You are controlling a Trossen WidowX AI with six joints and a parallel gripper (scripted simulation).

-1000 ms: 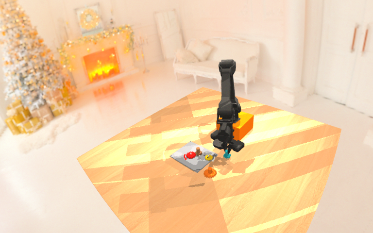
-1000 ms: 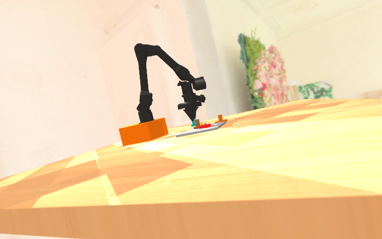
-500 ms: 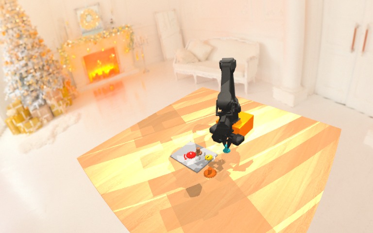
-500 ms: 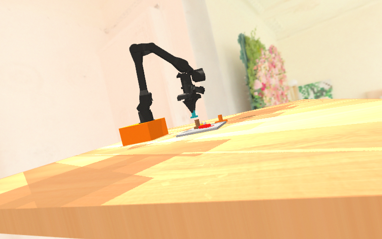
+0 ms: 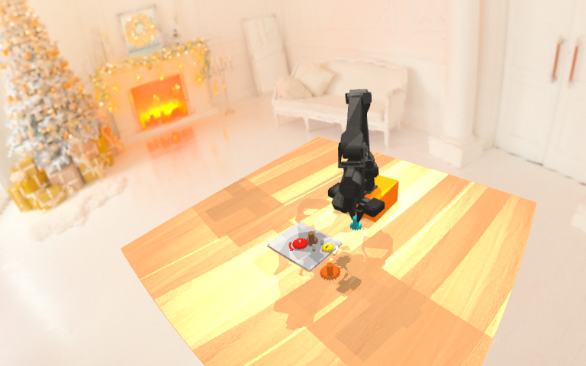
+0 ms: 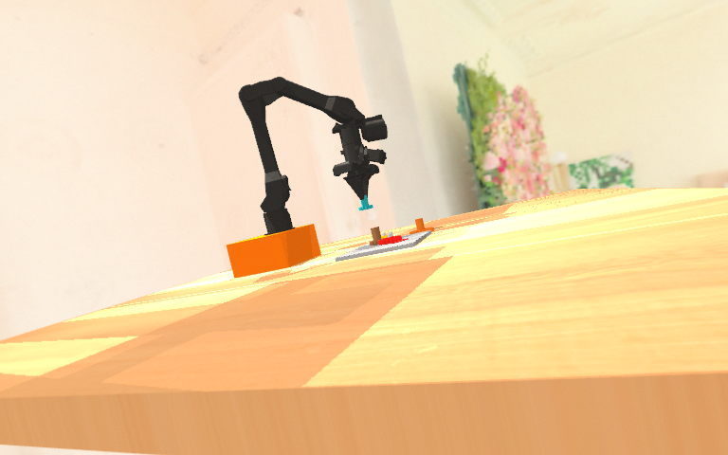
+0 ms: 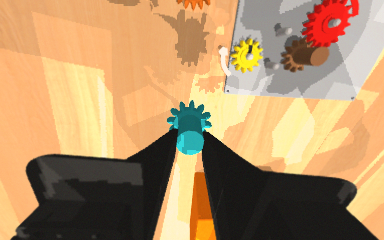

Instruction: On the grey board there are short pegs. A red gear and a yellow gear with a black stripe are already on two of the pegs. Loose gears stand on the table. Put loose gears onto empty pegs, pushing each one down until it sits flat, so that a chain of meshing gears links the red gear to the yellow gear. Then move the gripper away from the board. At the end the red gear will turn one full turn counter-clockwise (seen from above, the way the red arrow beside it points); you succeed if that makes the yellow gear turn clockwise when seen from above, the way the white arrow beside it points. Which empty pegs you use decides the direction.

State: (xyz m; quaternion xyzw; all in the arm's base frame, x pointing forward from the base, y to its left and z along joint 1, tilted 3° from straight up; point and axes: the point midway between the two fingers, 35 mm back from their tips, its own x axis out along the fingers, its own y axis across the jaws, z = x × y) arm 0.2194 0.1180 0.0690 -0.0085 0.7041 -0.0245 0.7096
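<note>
The small brown gear is 70 mm ahead of my gripper tip, 140 mm to the right of it and 100 mm below it. Round my gripper tip: teal gear (10 mm below); then large orange gear (140 mm ahead, 10 mm to the left, 110 mm below); then yellow gear (60 mm ahead, 70 mm to the right, 110 mm below).
</note>
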